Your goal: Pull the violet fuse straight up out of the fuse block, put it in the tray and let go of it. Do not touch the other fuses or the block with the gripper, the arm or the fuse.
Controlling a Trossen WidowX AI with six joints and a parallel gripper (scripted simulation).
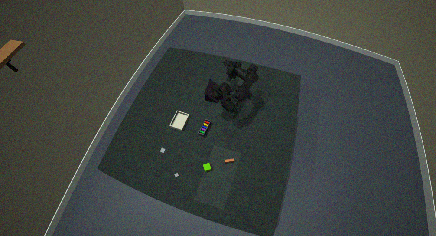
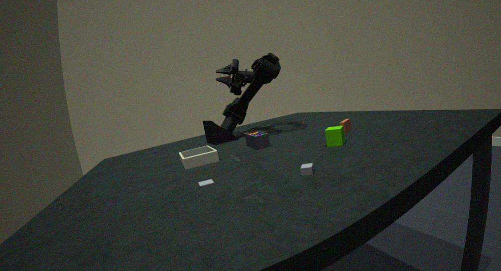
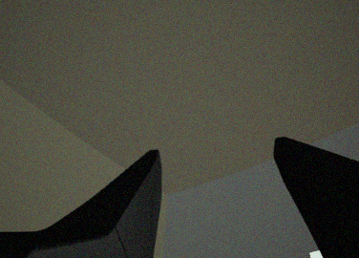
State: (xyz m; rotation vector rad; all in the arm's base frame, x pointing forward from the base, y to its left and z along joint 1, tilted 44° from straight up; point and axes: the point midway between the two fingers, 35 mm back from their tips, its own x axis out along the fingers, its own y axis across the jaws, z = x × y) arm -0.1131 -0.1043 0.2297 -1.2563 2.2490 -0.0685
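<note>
Now: the violet fuse 410 mm ahead of my gripper tip, 270 mm below it and 70 mm to the right of it. Also, from my gripper tip: white tray (370 mm ahead, 290 mm below, 260 mm to the right).
</note>
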